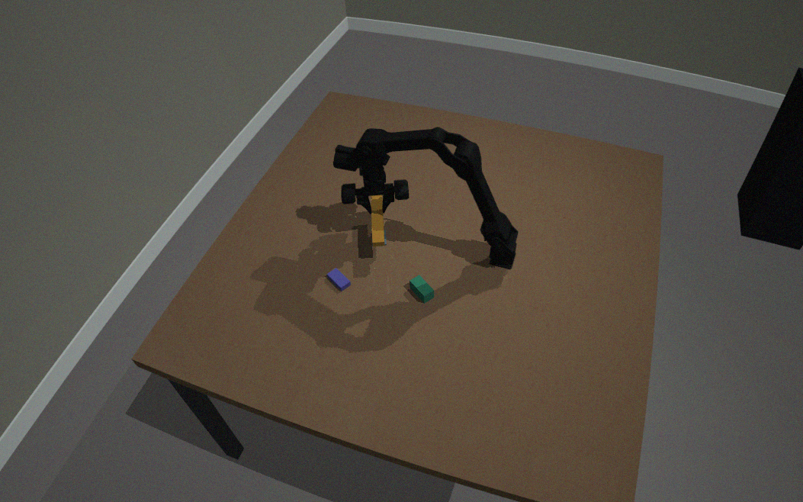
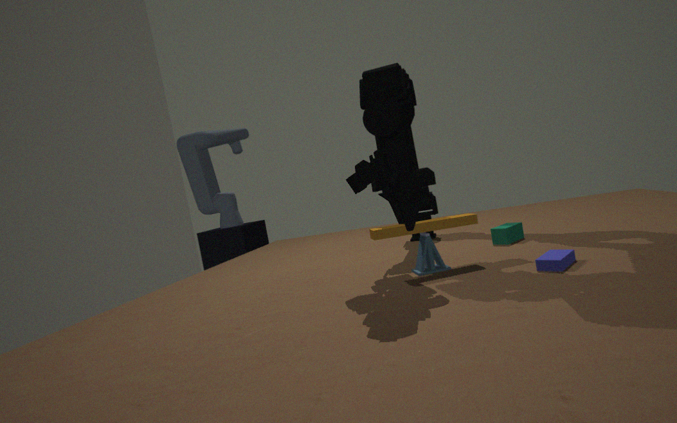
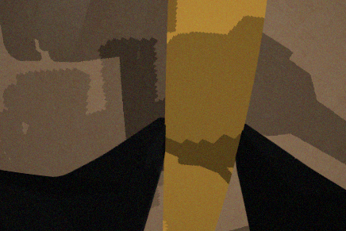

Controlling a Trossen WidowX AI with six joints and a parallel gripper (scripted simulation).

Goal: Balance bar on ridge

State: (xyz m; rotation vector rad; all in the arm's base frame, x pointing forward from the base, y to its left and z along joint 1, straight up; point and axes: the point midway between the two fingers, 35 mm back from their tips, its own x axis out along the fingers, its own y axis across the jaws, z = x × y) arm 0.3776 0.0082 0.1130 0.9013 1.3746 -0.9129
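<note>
The yellow bar lies 1 cm behind my gripper tip and 3 cm to the left of it. Round my gripper tip: purple block (4 cm ahead, 21 cm to the left, 7 cm below); green block (20 cm behind, 18 cm to the left, 6 cm below).
</note>
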